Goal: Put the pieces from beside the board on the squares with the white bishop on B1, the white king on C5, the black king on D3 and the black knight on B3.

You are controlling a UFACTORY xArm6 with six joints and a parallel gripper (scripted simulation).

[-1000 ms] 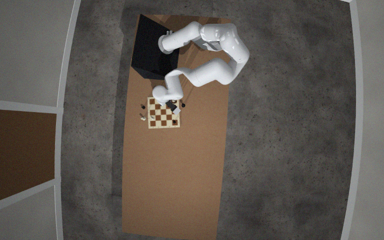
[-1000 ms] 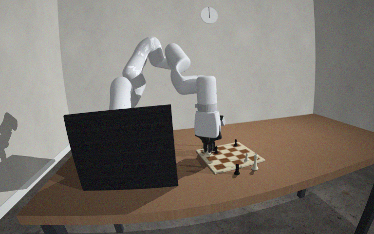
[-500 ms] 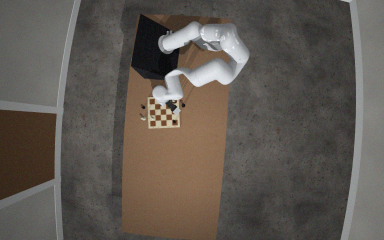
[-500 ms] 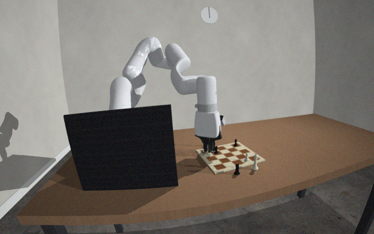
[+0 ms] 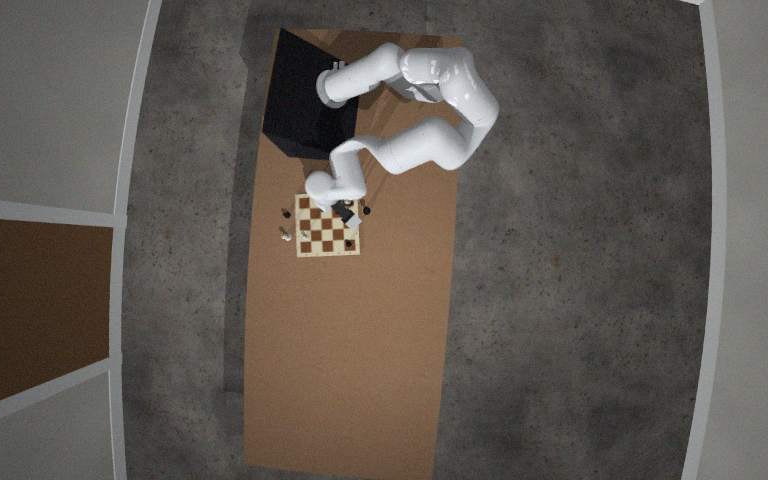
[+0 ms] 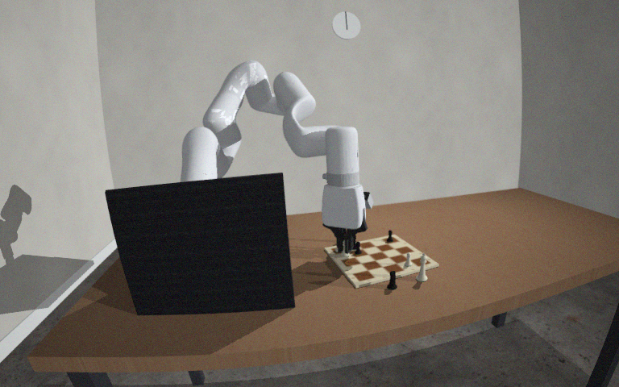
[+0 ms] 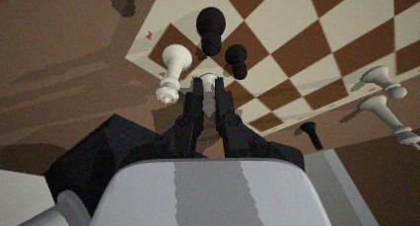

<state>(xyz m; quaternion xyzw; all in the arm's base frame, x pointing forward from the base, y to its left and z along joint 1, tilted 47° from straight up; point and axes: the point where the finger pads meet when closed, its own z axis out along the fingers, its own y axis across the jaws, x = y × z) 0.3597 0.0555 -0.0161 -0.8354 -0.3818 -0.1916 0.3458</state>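
Now: the white king 17 cm to the right of my hand, 13 cm ahead of it and 1 cm below it. The rest, counted from my hand: chessboard 8 cm ahead, 4 cm below, 3 cm to the right; black king 10 cm to the left, 3 cm ahead, 1 cm below; white pawn 13 cm ahead, 10 cm to the right, 2 cm below.
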